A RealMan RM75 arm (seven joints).
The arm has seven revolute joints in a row. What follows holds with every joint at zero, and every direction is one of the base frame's. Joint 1 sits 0.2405 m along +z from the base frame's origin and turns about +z. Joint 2 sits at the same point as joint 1 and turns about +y. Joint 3 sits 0.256 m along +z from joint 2 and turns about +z. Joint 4 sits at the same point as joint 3 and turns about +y. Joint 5 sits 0.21 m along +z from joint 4 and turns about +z. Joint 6 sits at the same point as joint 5 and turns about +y. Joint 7 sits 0.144 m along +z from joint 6 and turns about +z. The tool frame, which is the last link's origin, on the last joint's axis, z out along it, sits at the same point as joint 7; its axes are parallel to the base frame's.
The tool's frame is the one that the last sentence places.
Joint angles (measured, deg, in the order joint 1, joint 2, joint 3, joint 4, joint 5, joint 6, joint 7), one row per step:
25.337, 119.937, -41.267, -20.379, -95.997, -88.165, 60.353
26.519, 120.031, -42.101, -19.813, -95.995, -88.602, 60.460
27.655, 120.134, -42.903, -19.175, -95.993, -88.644, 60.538
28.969, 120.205, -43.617, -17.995, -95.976, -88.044, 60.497
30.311, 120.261, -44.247, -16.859, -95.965, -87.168, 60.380
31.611, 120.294, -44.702, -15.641, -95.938, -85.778, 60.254
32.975, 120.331, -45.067, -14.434, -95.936, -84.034, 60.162
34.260, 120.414, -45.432, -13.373, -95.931, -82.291, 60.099
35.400, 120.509, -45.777, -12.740, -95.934, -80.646, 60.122
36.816, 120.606, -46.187, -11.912, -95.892, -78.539, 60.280
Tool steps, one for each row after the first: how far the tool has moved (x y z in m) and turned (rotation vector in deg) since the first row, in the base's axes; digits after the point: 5 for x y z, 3 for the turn. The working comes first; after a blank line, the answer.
Tool pose at each row, in the base's axes (x y z in m, rotation vector in deg; the steps are taken from these numbers as rounded here):
0.27699, 0.29444, -0.03258, -142.393, 35.962, 59.543
0.26938, 0.29676, -0.03640, -144.152, 35.109, 60.538
0.26283, 0.29909, -0.04057, -145.700, 34.547, 61.094
0.25716, 0.30192, -0.04616, -147.010, 34.588, 61.158
0.25195, 0.30532, -0.05150, -148.160, 34.553, 60.832
0.24816, 0.30926, -0.05685, -148.893, 34.899, 59.956
0.24471, 0.31392, -0.06227, -149.463, 35.345, 58.676
0.24138, 0.31827, -0.06755, -149.990, 35.729, 57.329
0.23823, 0.32288, -0.07162, -150.408, 35.788, 55.920
0.23453, 0.32857, -0.07652, -150.814, 36.079, 54.135

-0.00761, 0.00232, -0.00382, -1.231, 0.397, 1.514
-0.01416, 0.00465, -0.00799, -2.362, 0.560, 2.653
-0.01983, 0.00748, -0.01358, -3.485, 0.509, 3.228
-0.02504, 0.01088, -0.01892, -4.389, 0.193, 3.676
-0.02883, 0.01482, -0.02427, -5.032, -0.400, 3.597
-0.03228, 0.01948, -0.02969, -5.535, -1.238, 3.296
-0.03561, 0.02383, -0.03497, -5.977, -2.126, 2.998
-0.03876, 0.02844, -0.03904, -6.193, -3.104, 2.816
-0.04246, 0.03413, -0.04394, -6.470, -4.296, 2.418

